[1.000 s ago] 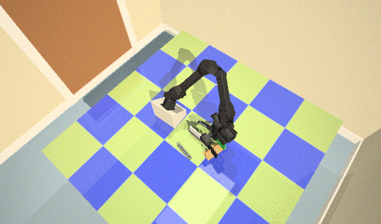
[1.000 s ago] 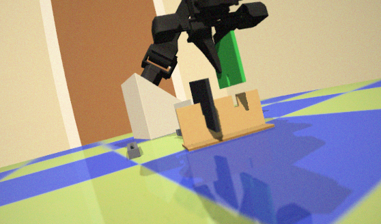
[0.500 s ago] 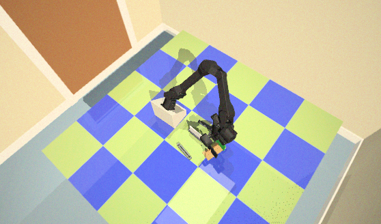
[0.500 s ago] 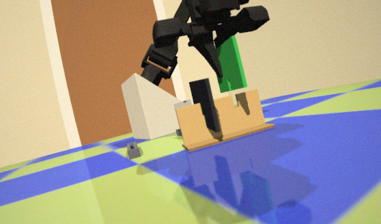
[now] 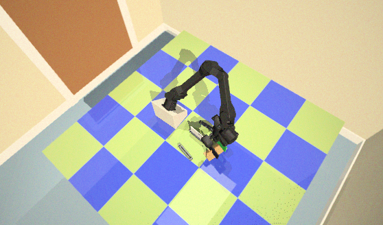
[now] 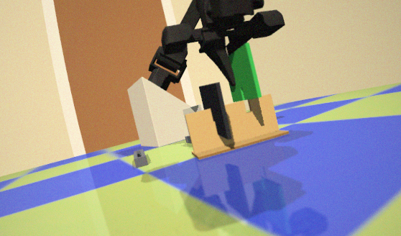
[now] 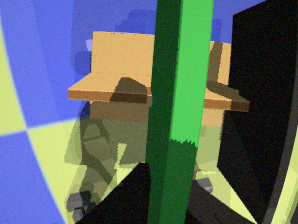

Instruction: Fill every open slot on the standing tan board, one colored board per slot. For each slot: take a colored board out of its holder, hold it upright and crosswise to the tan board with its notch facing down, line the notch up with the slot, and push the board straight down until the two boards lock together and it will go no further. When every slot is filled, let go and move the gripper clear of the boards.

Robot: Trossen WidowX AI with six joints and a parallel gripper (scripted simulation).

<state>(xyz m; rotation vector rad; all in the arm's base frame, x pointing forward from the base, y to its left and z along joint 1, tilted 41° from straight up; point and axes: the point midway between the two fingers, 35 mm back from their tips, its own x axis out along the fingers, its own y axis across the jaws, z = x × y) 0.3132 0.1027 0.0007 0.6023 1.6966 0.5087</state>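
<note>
My gripper tip is now 6 cm above the tan board, 3 cm to the left of it and 2 cm short of it. Also, from my gripper tip: thin black board (5 cm to the right, 4 cm below, 2 cm ahead); green board (2 cm ahead).
</note>
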